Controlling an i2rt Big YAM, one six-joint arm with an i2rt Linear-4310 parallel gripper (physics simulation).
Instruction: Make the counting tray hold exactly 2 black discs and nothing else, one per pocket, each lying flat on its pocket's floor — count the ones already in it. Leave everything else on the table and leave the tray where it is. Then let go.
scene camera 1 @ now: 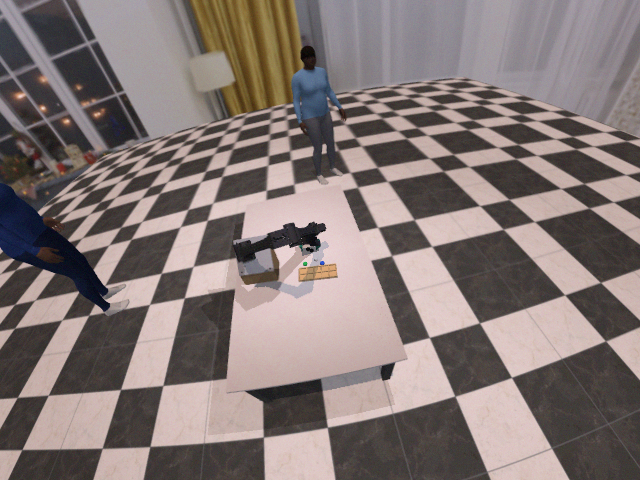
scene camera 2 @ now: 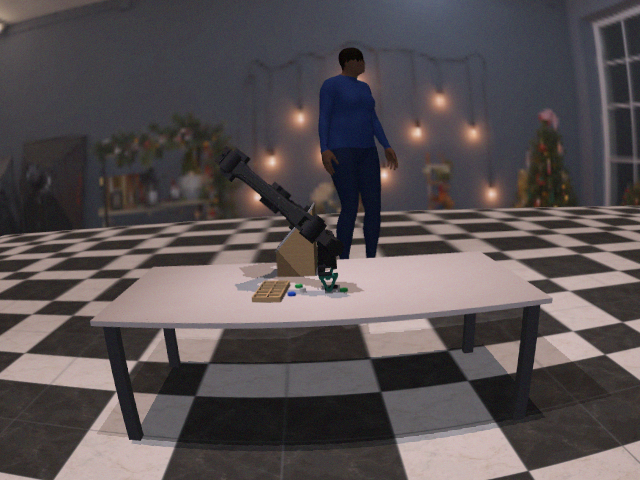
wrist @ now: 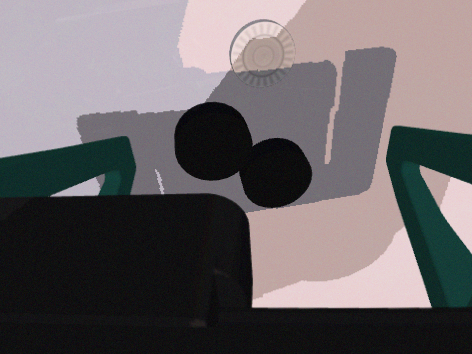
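Note:
Two black discs [wrist: 213,141] [wrist: 276,173] lie on the table, touching or nearly so, between the fingers in the wrist view. My gripper [wrist: 256,147] [scene camera 2: 328,290] is open and empty, low over them, with one green finger on each side. In scene camera 1 the discs show as a small dark patch [scene camera 1: 310,250] below the wrist. The tan counting tray [scene camera 1: 318,279] [scene camera 2: 266,300] lies apart from the gripper; no disc is visible in its pockets, though they are small in both scene views. The tray does not show in the wrist view.
A clear ridged disc [wrist: 262,53] lies just beyond the black ones. A green disc [scene camera 1: 305,264] [scene camera 2: 298,285] and a blue disc [scene camera 1: 322,262] [scene camera 2: 291,293] lie beside the tray. Another green disc [scene camera 2: 343,289] lies near the gripper, opposite the tray. The arm's base block [scene camera 2: 295,260] stands behind.

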